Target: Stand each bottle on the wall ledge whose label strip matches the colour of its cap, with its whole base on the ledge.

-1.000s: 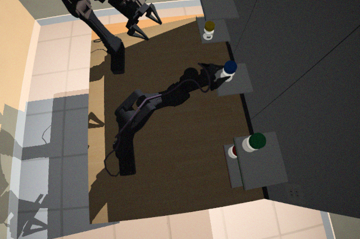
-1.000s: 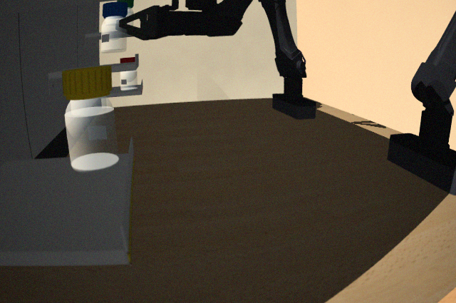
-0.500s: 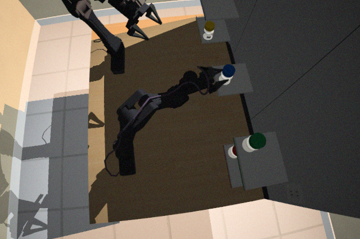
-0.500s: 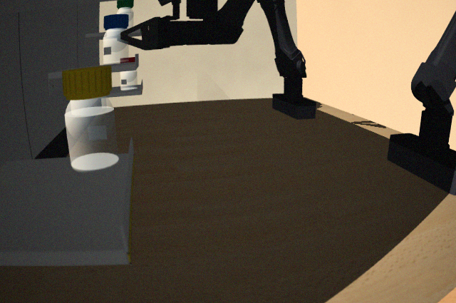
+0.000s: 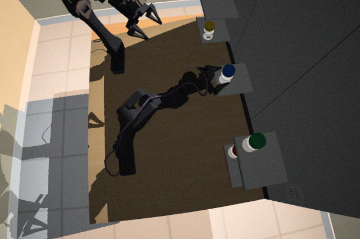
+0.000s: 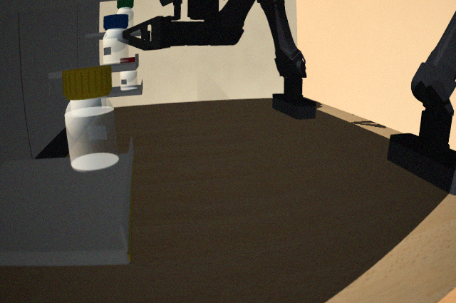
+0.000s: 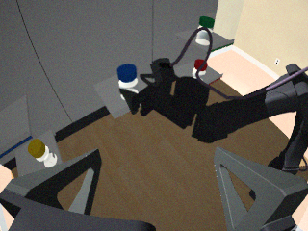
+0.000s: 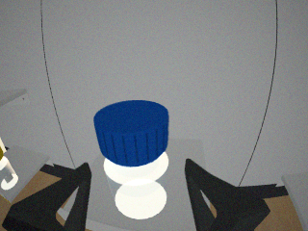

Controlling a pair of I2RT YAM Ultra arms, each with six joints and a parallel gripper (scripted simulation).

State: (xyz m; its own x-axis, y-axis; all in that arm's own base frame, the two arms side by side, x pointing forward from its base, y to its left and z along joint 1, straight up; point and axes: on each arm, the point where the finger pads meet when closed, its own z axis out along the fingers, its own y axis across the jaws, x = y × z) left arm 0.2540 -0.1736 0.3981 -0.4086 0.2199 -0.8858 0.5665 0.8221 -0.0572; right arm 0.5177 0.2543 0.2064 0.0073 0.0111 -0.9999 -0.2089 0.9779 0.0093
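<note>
My right gripper is now 2 cm short of the blue-capped bottle and 1 cm above it. From my right hand the other things lie so: red-capped bottle: 33 cm to the right, 11 cm below; then green-capped bottle: 1 cm ahead, 33 cm to the right, 8 cm above; then yellow-capped bottle: 3 cm ahead, 35 cm to the left, 11 cm below.
Right now the blue-capped bottle is 30 cm ahead of my left hand, 14 cm to the right of it and 21 cm below it. From my left hand the other things lie so: yellow strip 27 cm ahead, 26 cm to the left, 36 cm below; blue strip 27 cm ahead, 26 cm to the left, 16 cm below; yellow-capped bottle 31 cm ahead, 20 cm to the left, 30 cm below.
</note>
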